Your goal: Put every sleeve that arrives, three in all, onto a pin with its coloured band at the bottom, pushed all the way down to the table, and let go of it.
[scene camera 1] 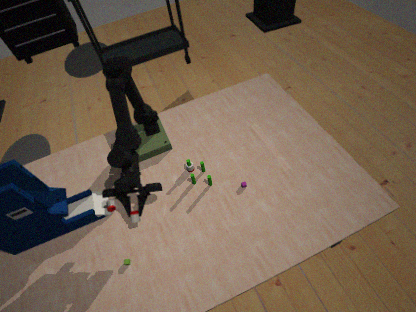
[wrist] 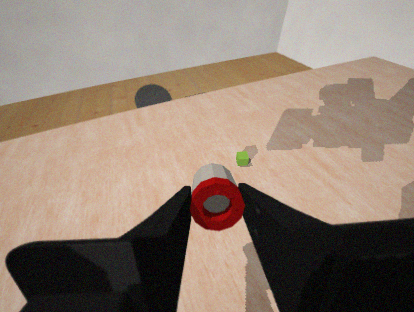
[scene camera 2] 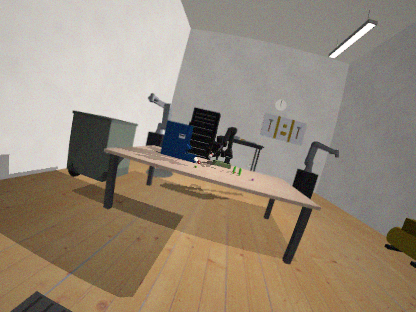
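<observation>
My gripper is shut on a white sleeve, above the table to the right of the chute's end. The wrist view shows its red-banded end facing the camera and its white part pointing away. Another white sleeve with a red end lies at the chute's mouth. A third sleeve is around the back-left green pin, its red band low down. Three bare green pins stand beside it, to the right of my gripper in scene camera 1.
The blue dispenser with its white chute stands left of my gripper. A lime-green cube lies near the front. A purple cube lies right of the pins. The green base plate is behind my gripper.
</observation>
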